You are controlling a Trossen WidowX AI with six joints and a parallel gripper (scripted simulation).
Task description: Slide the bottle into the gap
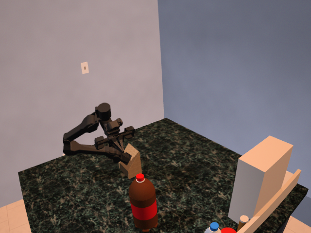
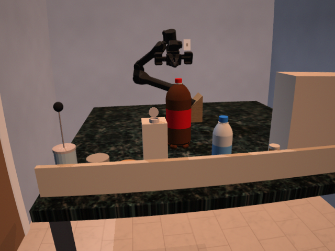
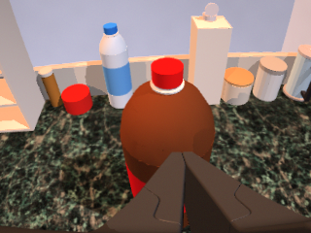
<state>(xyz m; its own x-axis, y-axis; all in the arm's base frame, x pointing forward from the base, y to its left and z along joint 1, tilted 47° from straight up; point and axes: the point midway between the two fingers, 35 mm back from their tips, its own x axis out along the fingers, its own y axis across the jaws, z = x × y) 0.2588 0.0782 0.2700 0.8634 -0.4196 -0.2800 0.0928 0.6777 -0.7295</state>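
My gripper is now 170 mm short of the cola bottle, 20 mm to the left of it and 200 mm above it. The rest, counted from my hand: water bottle: 480 mm ahead, 70 mm to the left, 250 mm below; then red lid: 480 mm ahead, 180 mm to the left, 330 mm below; then rail: 530 mm ahead, 120 mm to the left, 300 mm below.
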